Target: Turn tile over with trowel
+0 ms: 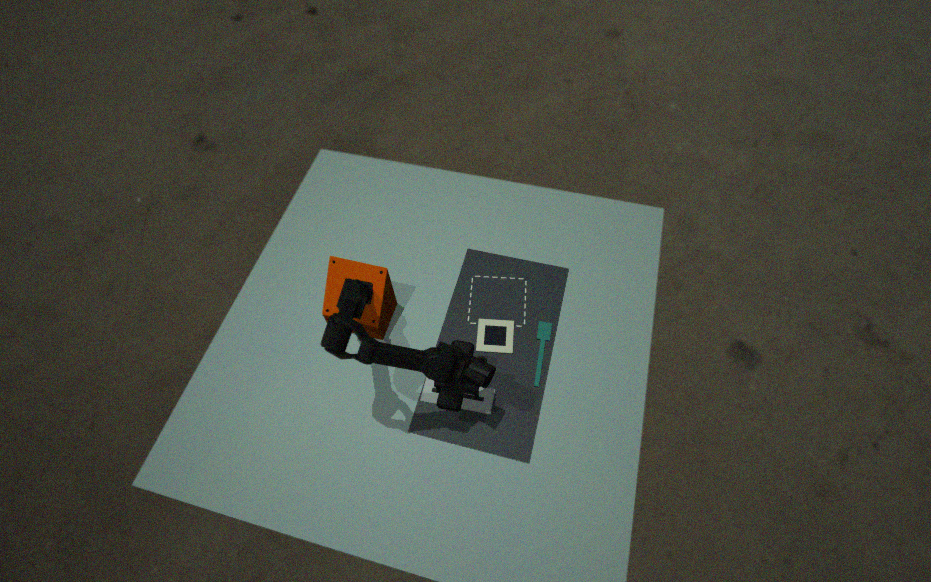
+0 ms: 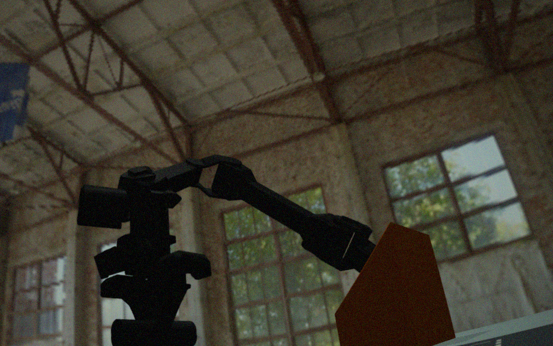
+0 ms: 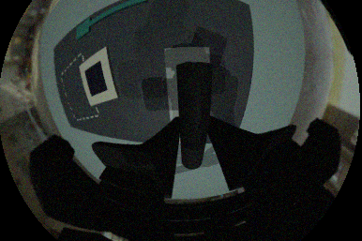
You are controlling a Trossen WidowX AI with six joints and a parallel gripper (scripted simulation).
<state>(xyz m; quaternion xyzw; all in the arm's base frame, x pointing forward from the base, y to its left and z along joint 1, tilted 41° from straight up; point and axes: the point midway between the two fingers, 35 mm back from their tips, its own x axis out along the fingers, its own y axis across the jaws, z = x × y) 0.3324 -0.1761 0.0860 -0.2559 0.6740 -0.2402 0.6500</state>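
Right now the small trowel is 20 mm below my gripper tip and 20 mm ahead of it. From my gripper tip the other things lie so: tile: 200 mm to the left, 60 mm below, 60 mm ahead; teal spatula-like tool: 210 mm ahead, 200 mm to the left, 60 mm below; dark mat: 180 mm to the left, 80 mm below, 70 mm ahead.
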